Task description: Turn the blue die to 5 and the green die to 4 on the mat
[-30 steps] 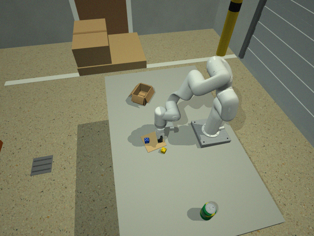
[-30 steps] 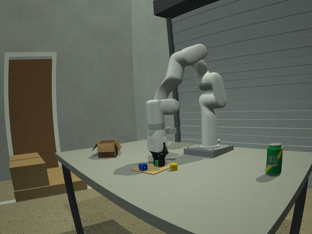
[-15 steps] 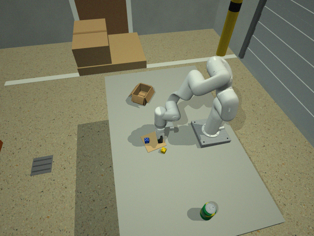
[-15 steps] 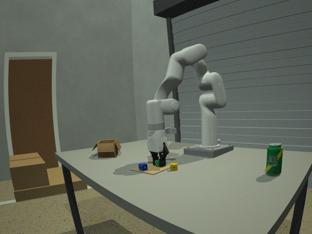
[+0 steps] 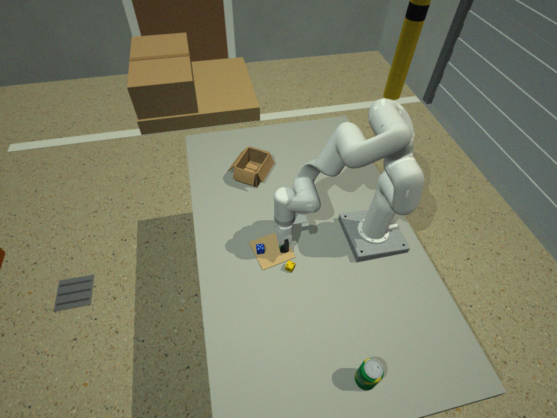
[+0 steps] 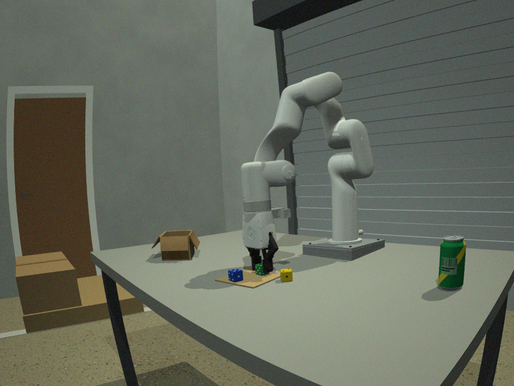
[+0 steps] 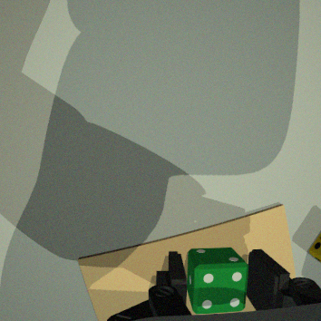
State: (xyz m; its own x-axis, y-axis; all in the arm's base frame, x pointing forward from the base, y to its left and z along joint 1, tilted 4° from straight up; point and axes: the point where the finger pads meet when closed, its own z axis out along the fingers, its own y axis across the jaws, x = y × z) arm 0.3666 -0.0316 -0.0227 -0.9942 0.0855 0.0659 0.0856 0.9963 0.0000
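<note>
Right now my hand is 10 mm above the green die. Also, from my hand: yellow die (90 mm to the left, 20 mm below); then cardboard mat (40 mm ahead, 30 mm below); then blue die (90 mm ahead, 10 mm to the right, 10 mm below).
</note>
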